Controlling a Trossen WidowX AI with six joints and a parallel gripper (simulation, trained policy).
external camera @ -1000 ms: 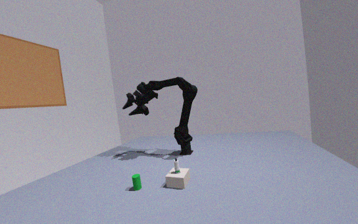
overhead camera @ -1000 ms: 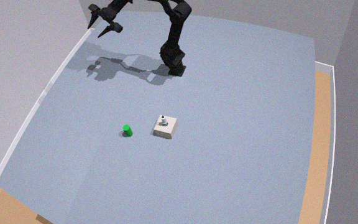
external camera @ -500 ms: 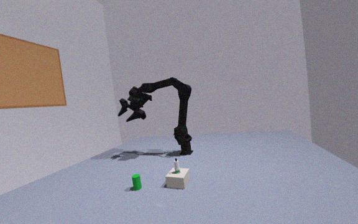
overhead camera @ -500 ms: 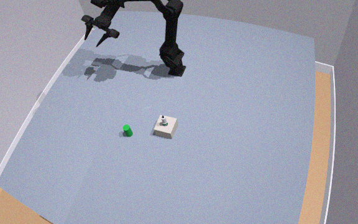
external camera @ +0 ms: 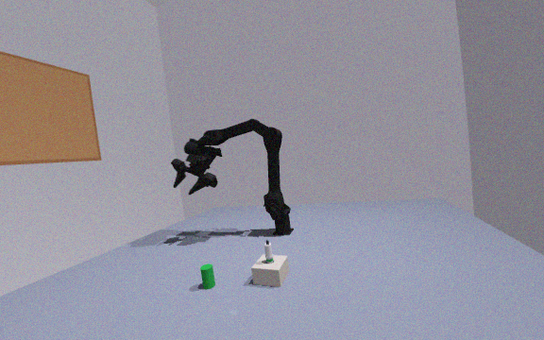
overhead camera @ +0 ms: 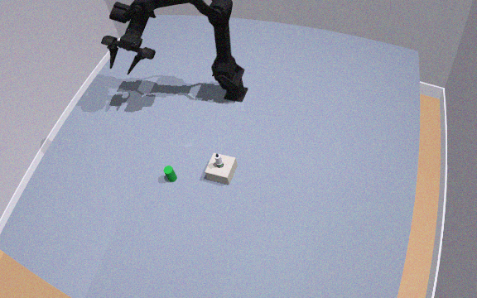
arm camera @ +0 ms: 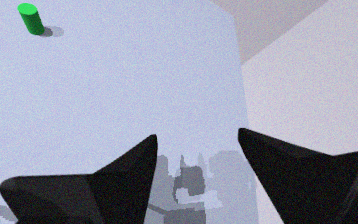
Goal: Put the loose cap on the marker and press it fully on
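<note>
The green cap is 25 cm to the left of my gripper tip, 21 cm ahead of it and 18 cm below it. The rest, counted from my gripper tip: holder block (39 cm to the left, 19 cm below, 15 cm ahead); then white marker (39 cm to the left, 15 cm ahead, 14 cm below).
</note>
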